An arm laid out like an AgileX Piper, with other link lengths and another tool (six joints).
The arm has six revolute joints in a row. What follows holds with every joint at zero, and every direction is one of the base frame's.
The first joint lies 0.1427 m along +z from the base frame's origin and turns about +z.
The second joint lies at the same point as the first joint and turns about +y.
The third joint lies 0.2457 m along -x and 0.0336 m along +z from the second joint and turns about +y.
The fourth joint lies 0.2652 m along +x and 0.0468 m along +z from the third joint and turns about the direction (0.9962, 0, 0.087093).
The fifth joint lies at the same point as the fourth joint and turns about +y.
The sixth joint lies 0.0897 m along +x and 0.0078 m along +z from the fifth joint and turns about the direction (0.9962, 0, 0.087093).
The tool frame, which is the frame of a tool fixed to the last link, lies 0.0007 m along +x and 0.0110 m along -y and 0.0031 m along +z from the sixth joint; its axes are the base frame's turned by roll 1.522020, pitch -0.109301 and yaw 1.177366 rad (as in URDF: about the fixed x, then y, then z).
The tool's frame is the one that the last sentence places.
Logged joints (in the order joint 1, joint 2, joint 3, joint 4, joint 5, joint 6), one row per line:
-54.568, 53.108, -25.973, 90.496, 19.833, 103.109
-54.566, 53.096, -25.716, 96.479, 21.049, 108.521
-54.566, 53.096, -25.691, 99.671, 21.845, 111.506
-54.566, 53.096, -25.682, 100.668, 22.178, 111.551
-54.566, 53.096, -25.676, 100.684, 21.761, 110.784
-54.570, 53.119, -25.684, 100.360, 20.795, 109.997
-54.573, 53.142, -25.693, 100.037, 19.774, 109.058
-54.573, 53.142, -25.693, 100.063, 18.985, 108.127
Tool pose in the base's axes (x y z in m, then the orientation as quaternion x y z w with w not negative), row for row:
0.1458, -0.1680, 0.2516, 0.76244, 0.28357, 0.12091, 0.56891
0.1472, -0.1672, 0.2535, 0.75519, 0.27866, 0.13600, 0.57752
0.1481, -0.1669, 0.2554, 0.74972, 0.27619, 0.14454, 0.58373
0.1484, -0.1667, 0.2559, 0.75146, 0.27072, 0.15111, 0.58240
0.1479, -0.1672, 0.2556, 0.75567, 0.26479, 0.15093, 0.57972
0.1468, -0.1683, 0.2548, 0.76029, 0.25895, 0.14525, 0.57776
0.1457, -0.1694, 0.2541, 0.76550, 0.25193, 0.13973, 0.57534
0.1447, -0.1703, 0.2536, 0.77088, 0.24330, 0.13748, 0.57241
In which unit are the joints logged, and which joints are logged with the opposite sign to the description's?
The joints are logged in degrees. Opposite sign: joint 6.
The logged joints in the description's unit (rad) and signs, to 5 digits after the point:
-0.95239, 0.92691, -0.45331, 1.57945, 0.34615, -1.79959
-0.95236, 0.92670, -0.44883, 1.68388, 0.36737, -1.89405
-0.95236, 0.92670, -0.44839, 1.73959, 0.38127, -1.94615
-0.95236, 0.92670, -0.44824, 1.75699, 0.38708, -1.94693
-0.95236, 0.92670, -0.44813, 1.75727, 0.37980, -1.93355
-0.95243, 0.92710, -0.44827, 1.75161, 0.36294, -1.91981
-0.95248, 0.92750, -0.44843, 1.74598, 0.34512, -1.90342
-0.95248, 0.92750, -0.44843, 1.74643, 0.33135, -1.88717

